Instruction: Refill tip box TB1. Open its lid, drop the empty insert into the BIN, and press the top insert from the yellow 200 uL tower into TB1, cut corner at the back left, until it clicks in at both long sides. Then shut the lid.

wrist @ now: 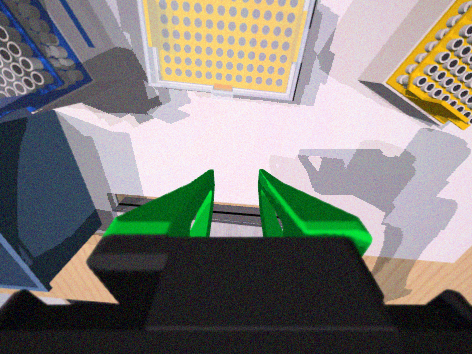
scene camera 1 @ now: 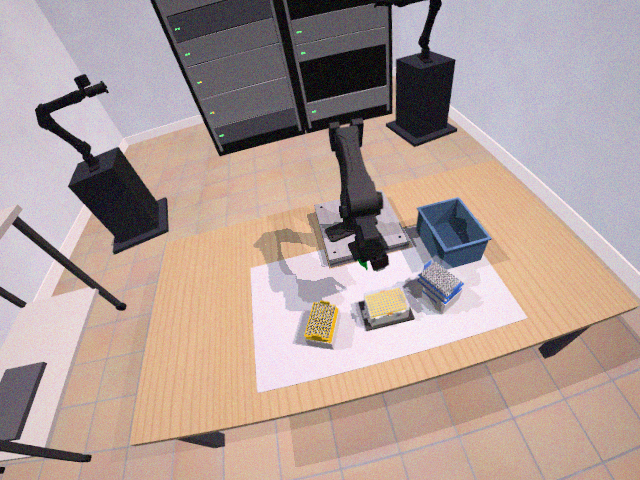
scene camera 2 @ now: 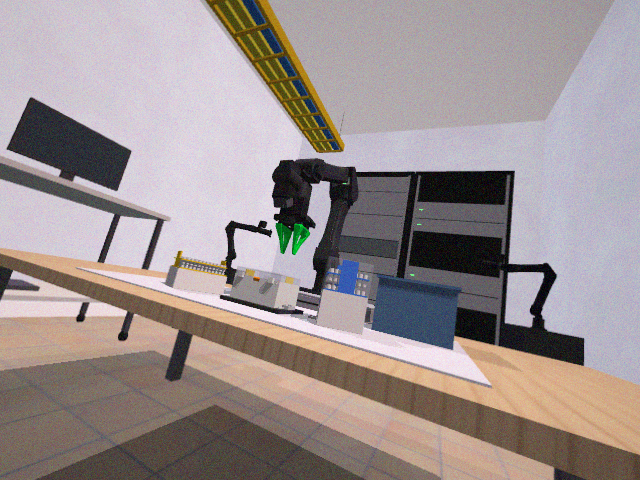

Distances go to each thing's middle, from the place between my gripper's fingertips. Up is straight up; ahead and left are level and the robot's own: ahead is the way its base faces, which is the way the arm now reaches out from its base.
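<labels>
Counted from my hand: clear lid [scene camera 1: 391, 299], 9 cm ahead, 7 cm below; 200 uL tower [scene camera 2: 343, 301], 12 cm ahead, 17 cm to the left, 7 cm below; blue bin [scene camera 2: 426, 312], 34 cm to the left, 4 cm behind, 8 cm below.
</labels>
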